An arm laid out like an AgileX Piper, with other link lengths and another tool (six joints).
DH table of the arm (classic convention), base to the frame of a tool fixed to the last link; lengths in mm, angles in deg. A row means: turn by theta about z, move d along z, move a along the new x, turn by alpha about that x. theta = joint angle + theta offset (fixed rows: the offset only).
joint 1: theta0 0; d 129.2; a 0; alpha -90
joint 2: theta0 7.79; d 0; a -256.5; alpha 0
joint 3: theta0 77.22; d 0; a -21.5; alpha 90
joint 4: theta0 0; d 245.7; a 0; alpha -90
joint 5: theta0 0; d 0; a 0; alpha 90
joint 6: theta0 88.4; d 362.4; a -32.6; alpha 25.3
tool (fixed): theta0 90; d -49.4; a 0; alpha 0
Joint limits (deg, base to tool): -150..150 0..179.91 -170..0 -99.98..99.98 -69.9..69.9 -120..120
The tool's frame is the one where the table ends.
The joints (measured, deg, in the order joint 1, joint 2, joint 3, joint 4, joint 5, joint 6), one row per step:
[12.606, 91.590, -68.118, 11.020, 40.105, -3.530]
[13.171, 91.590, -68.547, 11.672, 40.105, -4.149]
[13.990, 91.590, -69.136, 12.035, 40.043, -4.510]
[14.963, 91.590, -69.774, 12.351, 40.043, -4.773]
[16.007, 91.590, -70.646, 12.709, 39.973, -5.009]
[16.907, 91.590, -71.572, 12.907, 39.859, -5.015]
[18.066, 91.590, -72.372, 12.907, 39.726, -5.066]
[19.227, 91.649, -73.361, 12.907, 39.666, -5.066]
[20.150, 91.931, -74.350, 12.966, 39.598, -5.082]
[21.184, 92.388, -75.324, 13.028, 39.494, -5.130]
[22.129, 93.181, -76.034, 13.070, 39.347, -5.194]
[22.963, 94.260, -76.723, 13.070, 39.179, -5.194]
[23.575, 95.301, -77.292, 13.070, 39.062, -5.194]
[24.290, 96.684, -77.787, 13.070, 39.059, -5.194]
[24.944, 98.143, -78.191, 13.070, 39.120, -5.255]
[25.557, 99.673, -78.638, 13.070, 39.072, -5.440]
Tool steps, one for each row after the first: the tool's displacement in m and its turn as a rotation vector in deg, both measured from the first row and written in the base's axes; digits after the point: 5 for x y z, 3 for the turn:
[0.00100, 0.00738, 0.00348, 0.398, -0.430, 0.880]
[0.00258, 0.01598, 0.00828, 0.704, -1.072, 1.878]
[0.00357, 0.02573, 0.01325, 1.026, -1.683, 2.976]
[0.00557, 0.03658, 0.02030, 1.480, -2.567, 4.099]
[0.00813, 0.04582, 0.02788, 1.932, -3.517, 4.928]
[0.00935, 0.05646, 0.03461, 2.175, -4.413, 6.107]
[0.01073, 0.06743, 0.04212, 2.482, -5.346, 7.261]
[0.01241, 0.07672, 0.04781, 2.782, -6.060, 8.170]
[0.01353, 0.08698, 0.05202, 3.041, -6.629, 9.205]
[0.01371, 0.09608, 0.05127, 3.111, -6.673, 10.157]
[0.01408, 0.10411, 0.04779, 3.083, -6.439, 10.953]
[0.01441, 0.11011, 0.04341, 3.001, -6.084, 11.537]
[0.01326, 0.11667, 0.03487, 2.763, -5.224, 12.246]
[0.01142, 0.12243, 0.02465, 2.413, -4.168, 12.957]
[0.01013, 0.12799, 0.01449, 2.010, -3.230, 13.706]

